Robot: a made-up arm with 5 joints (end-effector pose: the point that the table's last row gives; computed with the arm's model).
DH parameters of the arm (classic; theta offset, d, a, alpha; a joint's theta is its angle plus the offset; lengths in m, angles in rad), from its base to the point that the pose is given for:
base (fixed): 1.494 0 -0.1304 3.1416
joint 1: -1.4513 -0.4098 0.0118 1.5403
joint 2: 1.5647 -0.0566 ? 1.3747
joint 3: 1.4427 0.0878 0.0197 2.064
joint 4: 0 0.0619 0.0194 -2.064
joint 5: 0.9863 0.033 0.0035 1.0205
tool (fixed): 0.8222 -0.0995 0 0
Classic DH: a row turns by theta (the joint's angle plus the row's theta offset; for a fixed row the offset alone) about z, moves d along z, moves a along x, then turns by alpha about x.
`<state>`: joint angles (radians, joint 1 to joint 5).
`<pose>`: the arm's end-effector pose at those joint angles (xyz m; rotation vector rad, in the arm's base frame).
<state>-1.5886 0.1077 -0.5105 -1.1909 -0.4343</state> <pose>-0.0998 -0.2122 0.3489 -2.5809 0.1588 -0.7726</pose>
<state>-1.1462 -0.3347 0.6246 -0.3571 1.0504</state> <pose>-0.1072 -0.2083 0.2634 -0.6584 0.4620 -2.6363</pose>
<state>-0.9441 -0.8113 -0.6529 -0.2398 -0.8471</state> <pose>-0.0789 -0.1710 0.3908 1.4555 -1.0176 -0.6946</pose>
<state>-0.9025 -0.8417 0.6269 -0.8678 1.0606</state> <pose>-0.1591 -0.2489 0.3445 -1.3244 -0.1619 -2.3386</pose>
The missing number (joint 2, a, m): 0.0715
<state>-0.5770 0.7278 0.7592 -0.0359 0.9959</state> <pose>0.0414 -0.0719 0.2627 -0.9985 -1.5549 2.4673</pose>
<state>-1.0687 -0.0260 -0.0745 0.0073 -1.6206</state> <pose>-0.0022 -0.1828 0.3304 1.9746 -1.1813 -0.9584</pose>
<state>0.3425 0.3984 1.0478 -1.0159 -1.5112</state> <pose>0.0200 -0.0616 0.3659 0.5808 -1.7408 0.6026</pose>
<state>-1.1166 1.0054 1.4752 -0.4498 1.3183</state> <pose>0.0784 -0.1134 0.3175 1.8450 0.3971 -2.1225</pose>
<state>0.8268 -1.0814 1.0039 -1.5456 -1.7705</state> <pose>0.0204 -0.0139 0.3875 1.2523 -0.5089 -0.9413</pose>
